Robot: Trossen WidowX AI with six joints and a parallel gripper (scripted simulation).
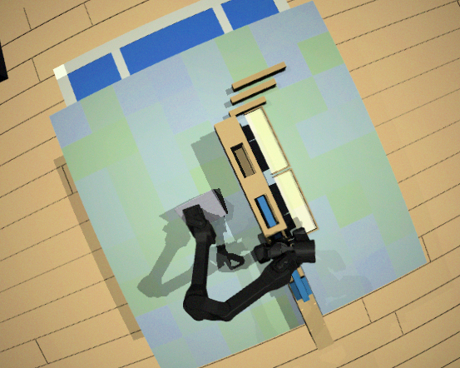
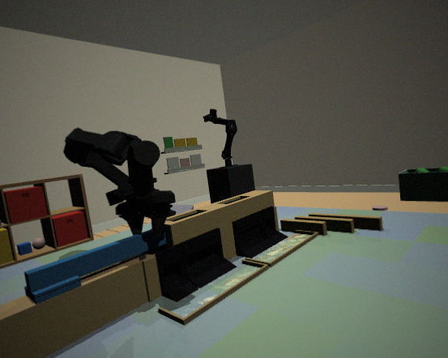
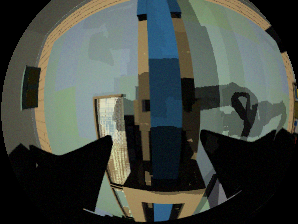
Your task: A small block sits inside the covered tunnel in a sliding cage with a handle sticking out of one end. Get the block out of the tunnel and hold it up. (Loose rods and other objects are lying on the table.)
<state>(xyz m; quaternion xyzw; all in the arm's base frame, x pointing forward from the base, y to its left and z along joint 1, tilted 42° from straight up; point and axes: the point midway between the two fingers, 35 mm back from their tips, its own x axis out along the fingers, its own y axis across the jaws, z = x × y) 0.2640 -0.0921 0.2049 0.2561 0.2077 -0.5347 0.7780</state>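
The tan covered tunnel lies 60 mm below my gripper tip, 30 mm to the left of it and 20 mm ahead of it.
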